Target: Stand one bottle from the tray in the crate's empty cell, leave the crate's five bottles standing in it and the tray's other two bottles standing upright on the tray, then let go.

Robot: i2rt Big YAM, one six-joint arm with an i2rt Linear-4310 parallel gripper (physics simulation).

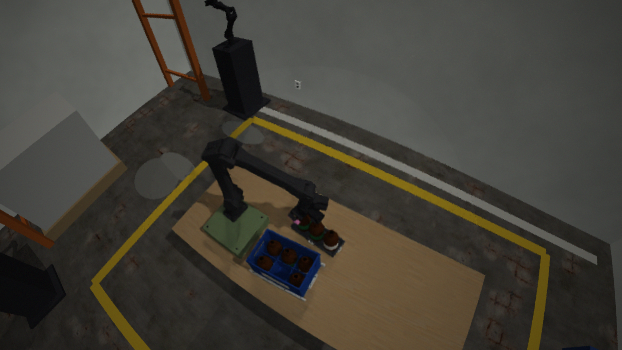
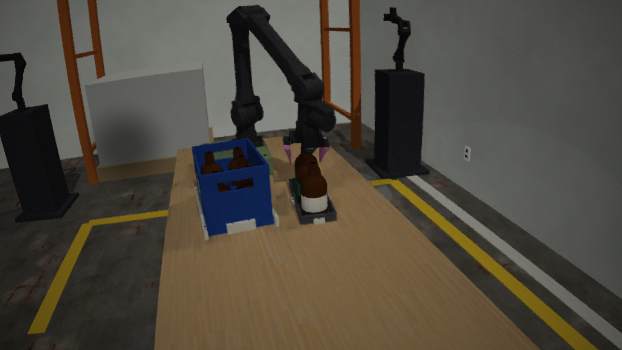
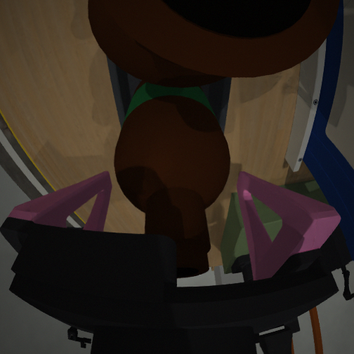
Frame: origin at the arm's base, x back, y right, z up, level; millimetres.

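Seen in the pictures: gripper, between the fingertips: [image 1: 300, 216]; arm's base, origin of its link: [image 1: 235, 210].
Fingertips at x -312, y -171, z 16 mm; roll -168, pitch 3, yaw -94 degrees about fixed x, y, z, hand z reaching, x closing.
Pixels of each thing's top centre, then the offset from my fingertips to it. "spot": a spot on its surface instead. Level surfaces: height alone.
- blue crate, centre of its top: [image 2: 226, 154] [image 1: 282, 257] dz +85, dx -94, dy +247 mm
- dark tray, a spot on its surface: [image 2: 328, 217] spot: dz -77, dx -244, dy -14 mm
- white-labelled bottle, centre of its top: [image 2: 312, 162] [image 1: 331, 232] dz +70, dx -193, dy +14 mm
- middle bottle, centre of its top: [image 2: 307, 152] [image 1: 316, 221] dz +70, dx -104, dy +10 mm
- green-labelled end bottle, centre of its top: [image 1: 302, 211] dz +70, dx -17, dy +0 mm
- wooden table, height of its surface: dz -90 mm
The blue crate [image 1: 311, 278] [image 2: 235, 207] holds several brown bottles upright; its empty cell [image 1: 281, 269] is the middle one of the row away from the tray. The dark tray [image 1: 336, 251] [image 2: 328, 217] beside it holds three upright brown bottles in a row: a white-labelled bottle [image 1: 331, 239] [image 2: 314, 192] at the far end from the arm base, a middle bottle [image 1: 316, 230] [image 3: 215, 55], and a green-labelled end bottle [image 1: 304, 225] [image 3: 172, 145] nearest the base. My gripper [image 1: 306, 220] [image 2: 306, 161] [image 3: 173, 178] is open, its pink fingers on either side of the end bottle's neck and shoulder, apart from it.
The arm stands on a green base plate [image 1: 235, 227] at one end of the wooden table [image 1: 400, 280] [image 2: 300, 290]. The crate's raised walls stand close beside the tray. The middle bottle stands right next to the end bottle.
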